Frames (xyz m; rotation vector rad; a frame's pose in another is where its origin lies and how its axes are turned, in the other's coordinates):
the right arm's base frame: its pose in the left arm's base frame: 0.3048 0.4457 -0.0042 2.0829 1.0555 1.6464
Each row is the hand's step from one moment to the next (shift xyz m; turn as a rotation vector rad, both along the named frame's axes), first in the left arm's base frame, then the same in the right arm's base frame.
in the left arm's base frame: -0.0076 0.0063 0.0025 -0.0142 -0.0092 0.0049
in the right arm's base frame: 0.0055 -0.0056 -0.0065 -0.0040 0.0042 -0.0166
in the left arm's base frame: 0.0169 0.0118 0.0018 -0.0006 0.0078 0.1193
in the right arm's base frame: 0.0108 -0.0009 0.0176 0.0912 0.0686 -0.0358
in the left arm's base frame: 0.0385 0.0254 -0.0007 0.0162 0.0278 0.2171
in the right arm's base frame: 0.0202 -0.0039 0.0413 0.1767 0.1217 -0.0462
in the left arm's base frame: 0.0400 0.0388 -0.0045 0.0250 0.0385 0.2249
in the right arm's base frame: 0.0268 -0.0150 0.0467 0.1904 0.1223 -0.0381
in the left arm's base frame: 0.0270 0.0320 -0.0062 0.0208 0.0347 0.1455
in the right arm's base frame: 0.0198 -0.0161 0.0337 0.1303 0.0741 -0.0183
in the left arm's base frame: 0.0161 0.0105 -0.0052 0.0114 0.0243 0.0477
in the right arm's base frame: 0.0048 -0.0046 0.0188 0.0520 0.0170 0.0010
